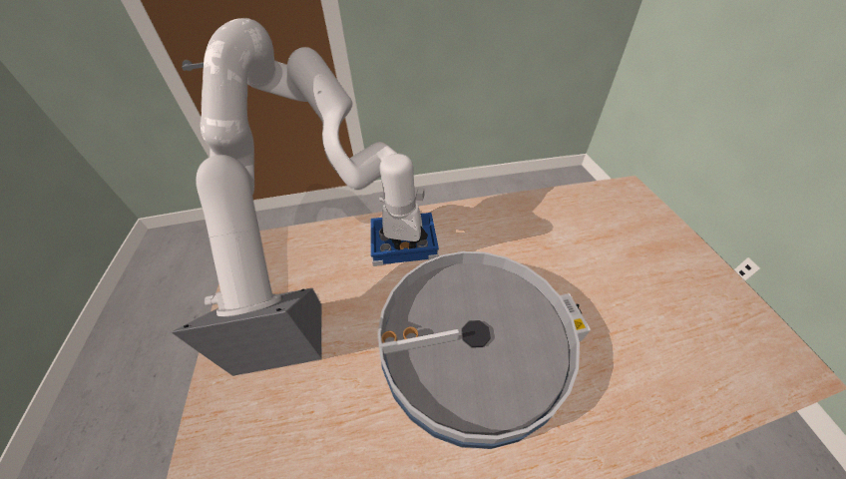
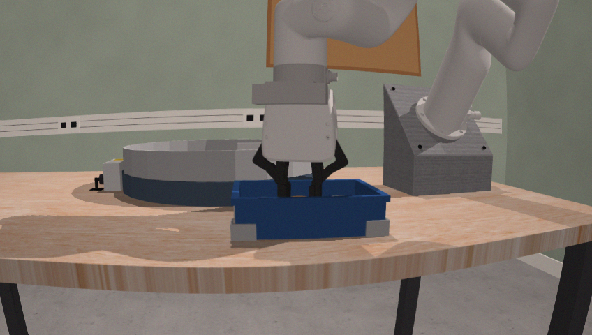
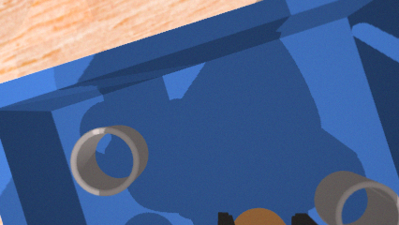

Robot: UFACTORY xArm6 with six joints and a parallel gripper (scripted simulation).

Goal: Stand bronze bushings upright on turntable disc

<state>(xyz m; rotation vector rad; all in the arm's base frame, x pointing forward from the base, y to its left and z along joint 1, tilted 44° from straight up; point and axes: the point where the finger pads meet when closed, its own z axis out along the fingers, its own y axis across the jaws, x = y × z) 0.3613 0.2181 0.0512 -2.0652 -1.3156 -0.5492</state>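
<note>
My gripper is now 3 cm to the right of the blue crate and 1 cm above it. Round my hand: turntable disc (32 cm to the right, 10 cm ahead, 2 cm above).
</note>
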